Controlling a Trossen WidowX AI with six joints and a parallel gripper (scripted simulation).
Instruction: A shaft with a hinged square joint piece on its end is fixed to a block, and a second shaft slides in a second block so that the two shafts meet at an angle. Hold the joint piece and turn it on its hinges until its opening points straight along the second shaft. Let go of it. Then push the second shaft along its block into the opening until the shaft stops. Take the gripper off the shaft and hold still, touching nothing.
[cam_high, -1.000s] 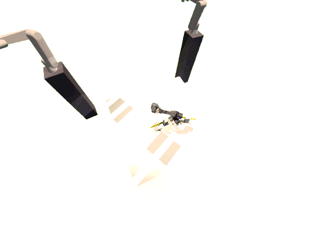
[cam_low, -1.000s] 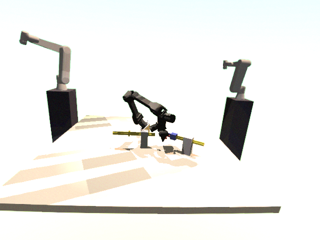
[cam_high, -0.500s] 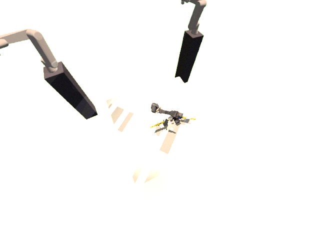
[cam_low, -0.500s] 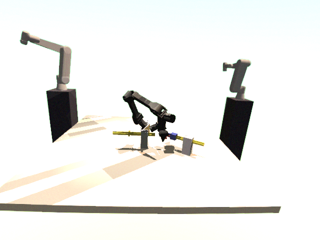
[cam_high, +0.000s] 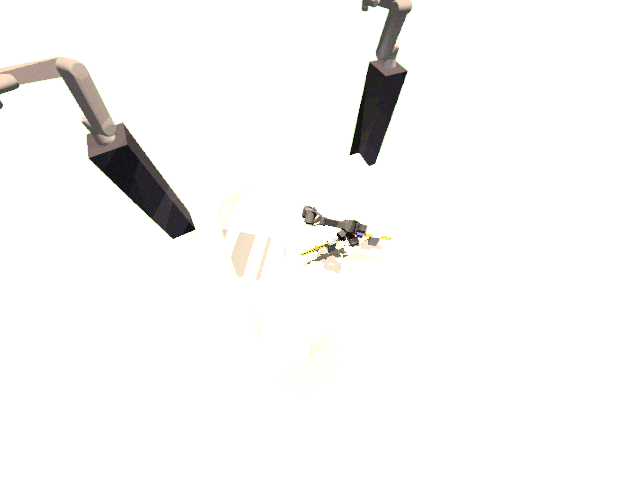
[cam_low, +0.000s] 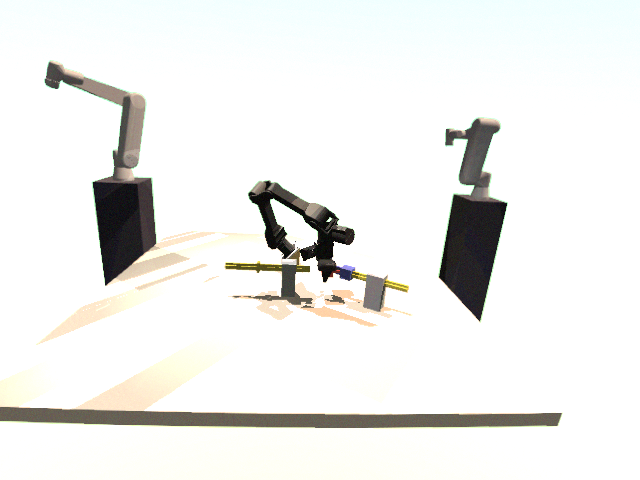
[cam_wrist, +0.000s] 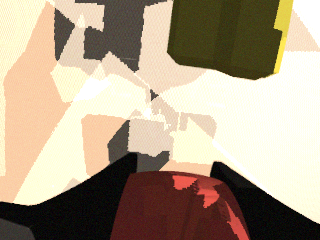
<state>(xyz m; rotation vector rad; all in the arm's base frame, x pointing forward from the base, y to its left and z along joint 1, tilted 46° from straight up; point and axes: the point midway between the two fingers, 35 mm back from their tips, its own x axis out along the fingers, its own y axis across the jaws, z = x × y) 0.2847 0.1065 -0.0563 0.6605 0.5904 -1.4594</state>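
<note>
The red joint piece lies 10 mm to the left of my gripper tip and 40 mm above it.
</note>
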